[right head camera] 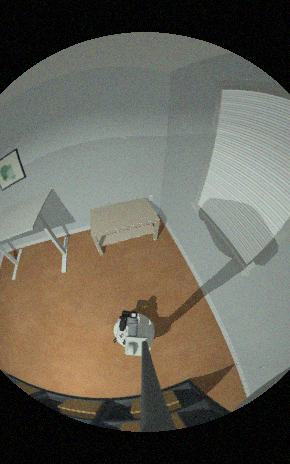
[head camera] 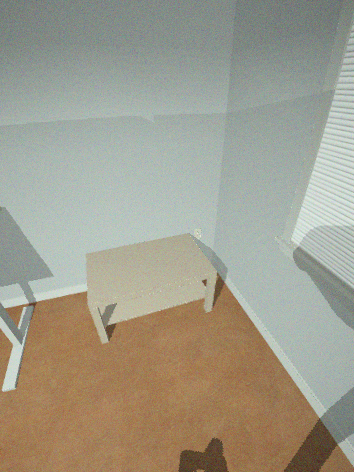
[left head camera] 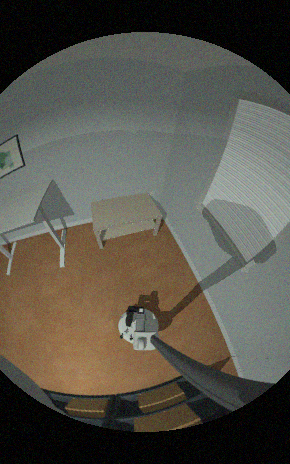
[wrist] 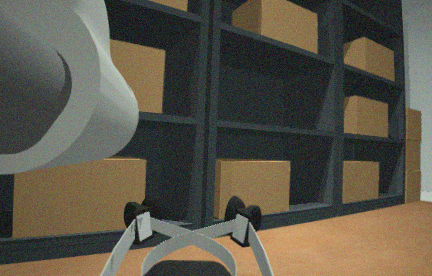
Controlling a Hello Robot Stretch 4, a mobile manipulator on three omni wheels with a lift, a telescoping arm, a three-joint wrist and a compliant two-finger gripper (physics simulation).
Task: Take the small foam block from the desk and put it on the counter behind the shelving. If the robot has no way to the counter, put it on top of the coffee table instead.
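Frame: origin at the robot's base, x ahead, y left, z up, level; metres.
Seen in the pictures: gripper, between the fingertips: (right head camera: pixel 118 343) (left head camera: pixel 125 339) (wrist: pixel 193 210).
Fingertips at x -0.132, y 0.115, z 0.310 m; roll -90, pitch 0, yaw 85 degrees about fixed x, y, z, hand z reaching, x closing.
A point is followed by its place in that frame.
The foam block does not show on the part of the desk (left head camera: pixel 25 212) {z 0.922, x 0.709, y 1.154 m} (right head camera: pixel 24 220) {z 0.922, x 0.712, y 1.194 m} in the two side head views; at this size I cannot tell whether it lies there. In the head view, the desk's white foot (head camera: pixel 16 362) shows at the left. The pale coffee table (head camera: pixel 150 265) {z 0.422, x 1.366, y 0.251 m} (left head camera: pixel 125 210) {z 0.421, x 1.338, y 0.247 m} (right head camera: pixel 122 215) {z 0.422, x 1.350, y 0.254 m} stands by the wall near the corner, with a lower shelf. Dark shelving (wrist: pixel 210 75) {z 0.701, x -1.039, y 0.243 m} fills much of the wrist view. The counter behind it does not show. My gripper (wrist: pixel 193 210) {z 0.310, x -0.132, y 0.115 m} is open, with no object between its fingertips, in front of the shelving.
Cardboard boxes (wrist: pixel 252 187) {z 0.187, x -1.142, y 0.487 m} stand in the shelving, and more boxes (wrist: pixel 413 155) {z 0.375, x -1.756, y 2.144 m} are stacked beyond its right end. A window with blinds (head camera: pixel 330 195) {z 1.151, x 1.017, y -0.645 m} (left head camera: pixel 255 175) {z 1.409, x 0.799, y -0.727 m} (right head camera: pixel 250 165) {z 1.431, x 0.789, y -0.731 m} is on the right wall. Brown floor (head camera: pixel 165 385) {z -0.029, x 0.717, y 0.103 m} lies between me and the coffee table.
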